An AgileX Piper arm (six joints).
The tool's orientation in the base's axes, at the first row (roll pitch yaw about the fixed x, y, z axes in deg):
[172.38 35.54 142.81]
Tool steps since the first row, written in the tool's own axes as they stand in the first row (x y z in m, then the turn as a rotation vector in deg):
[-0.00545 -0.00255 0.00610 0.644 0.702 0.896]
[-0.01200 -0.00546 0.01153 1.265 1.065 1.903]
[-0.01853 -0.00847 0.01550 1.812 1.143 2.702]
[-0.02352 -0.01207 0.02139 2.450 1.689 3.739]
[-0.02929 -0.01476 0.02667 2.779 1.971 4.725]
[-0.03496 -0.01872 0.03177 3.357 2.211 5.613]
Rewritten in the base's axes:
[0.00545 -0.00629 -0.00203 0.443 0.686 -1.021]
[0.01106 -0.01327 -0.00291 0.779 1.051 -2.155]
[0.01581 -0.01996 -0.00264 0.897 1.191 -3.109]
[0.02029 -0.02685 -0.00488 1.336 1.710 -4.257]
[0.02543 -0.03322 -0.00608 1.806 1.869 -5.214]
[0.02972 -0.04056 -0.00732 2.039 2.138 -6.240]

